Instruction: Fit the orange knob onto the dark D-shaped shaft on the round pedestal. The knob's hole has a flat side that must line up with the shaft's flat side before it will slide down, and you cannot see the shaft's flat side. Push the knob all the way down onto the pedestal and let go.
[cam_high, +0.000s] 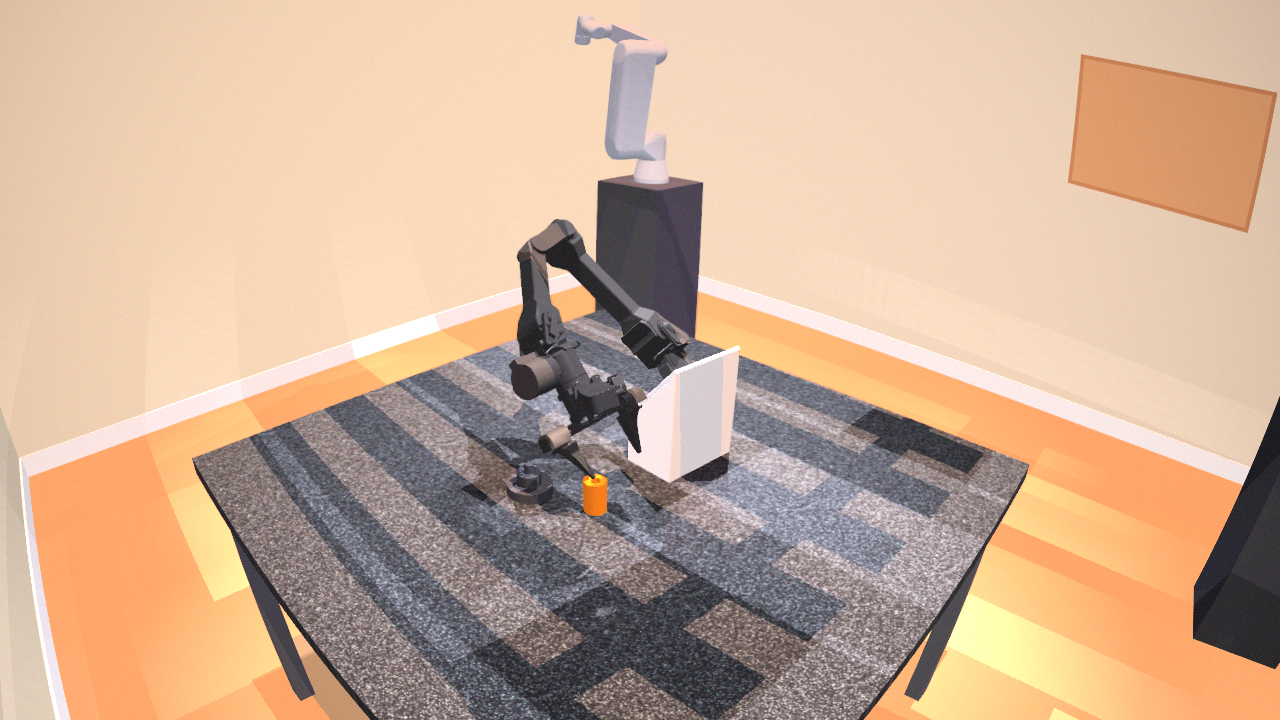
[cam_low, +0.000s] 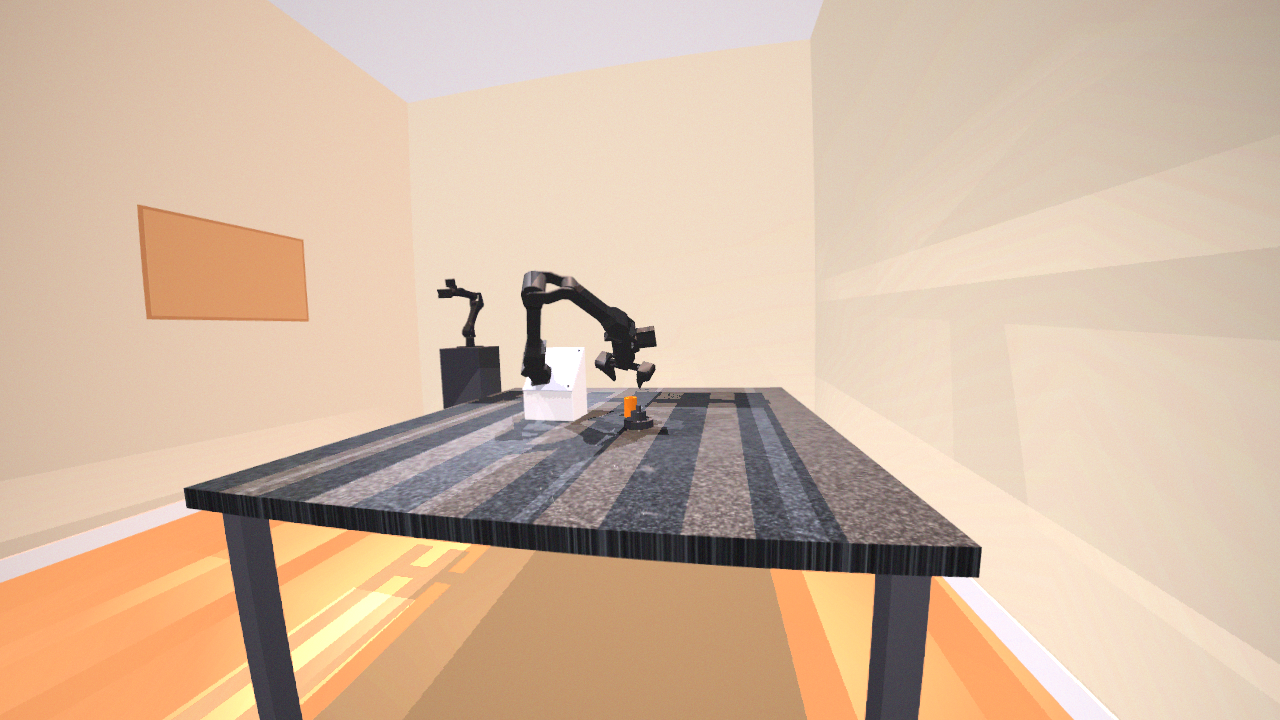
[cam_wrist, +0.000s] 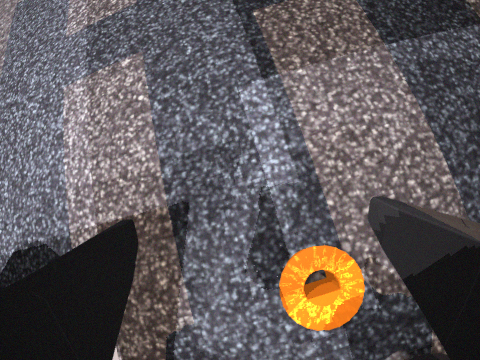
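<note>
Right now my gripper tip is 7 cm above the orange knob, 4 cm to the left of it and 1 cm short of it. From my gripper tip the other things lie so: round pedestal (16 cm to the right, 7 cm below, 6 cm ahead).
</note>
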